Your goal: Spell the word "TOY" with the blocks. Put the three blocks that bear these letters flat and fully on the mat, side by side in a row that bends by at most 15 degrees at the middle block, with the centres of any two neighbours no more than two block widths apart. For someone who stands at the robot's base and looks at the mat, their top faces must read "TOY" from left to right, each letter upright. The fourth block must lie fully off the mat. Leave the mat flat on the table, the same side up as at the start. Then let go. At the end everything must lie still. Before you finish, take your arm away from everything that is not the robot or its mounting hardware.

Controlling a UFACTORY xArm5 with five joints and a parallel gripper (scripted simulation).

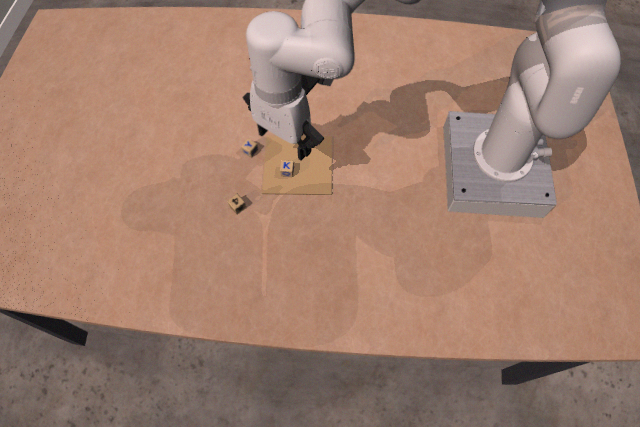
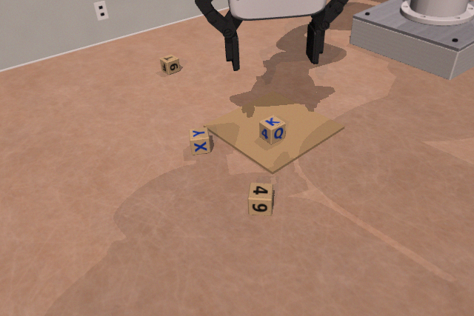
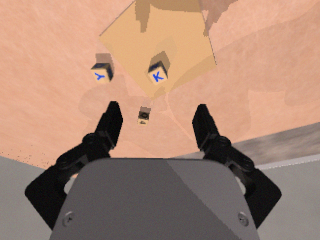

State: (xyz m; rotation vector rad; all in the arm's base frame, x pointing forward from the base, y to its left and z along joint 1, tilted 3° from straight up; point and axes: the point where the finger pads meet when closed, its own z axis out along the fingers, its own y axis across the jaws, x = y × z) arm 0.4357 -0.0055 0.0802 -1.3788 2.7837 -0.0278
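Right now the O block is 11 cm below my hand. Also, from my hand: tan mat: 2 cm behind, 2 cm to the right, 12 cm below; T block: 3 cm behind, 28 cm to the right, 11 cm below.
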